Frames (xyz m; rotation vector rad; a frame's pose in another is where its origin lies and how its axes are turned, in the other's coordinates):
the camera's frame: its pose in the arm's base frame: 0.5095 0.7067 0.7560 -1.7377 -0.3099 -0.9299
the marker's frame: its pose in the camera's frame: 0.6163 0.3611 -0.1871 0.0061 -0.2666 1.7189
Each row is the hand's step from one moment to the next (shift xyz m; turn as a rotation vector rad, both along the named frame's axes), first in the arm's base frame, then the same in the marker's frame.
Working: the arm's base frame: its pose in the marker's frame: 0.2436 1.3794 -0.3960 1.4071 -0.9240 -0.5560

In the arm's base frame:
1: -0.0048 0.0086 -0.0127 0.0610 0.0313 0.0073
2: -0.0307 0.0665 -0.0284 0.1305 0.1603 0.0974
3: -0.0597 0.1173 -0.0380 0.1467 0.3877 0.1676
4: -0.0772 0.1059 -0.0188 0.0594 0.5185 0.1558
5: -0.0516 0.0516 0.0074 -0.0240 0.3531 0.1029
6: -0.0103 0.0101 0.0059 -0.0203 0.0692 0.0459
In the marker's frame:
1: 0.0060 0.0123 0.0084 0.0221 -0.0494 0.0428
2: -0.0067 0.0495 0.0606 -0.0367 -0.1414 0.1757
3: -0.0246 0.0848 0.1047 -0.1276 -0.1667 0.3948
4: -0.0477 0.0863 0.0883 -0.1913 -0.0732 0.5047
5: -0.0444 0.0437 0.0387 -0.1635 0.0038 0.3303
6: -0.0124 0.0061 0.0072 -0.0615 -0.0017 0.0593

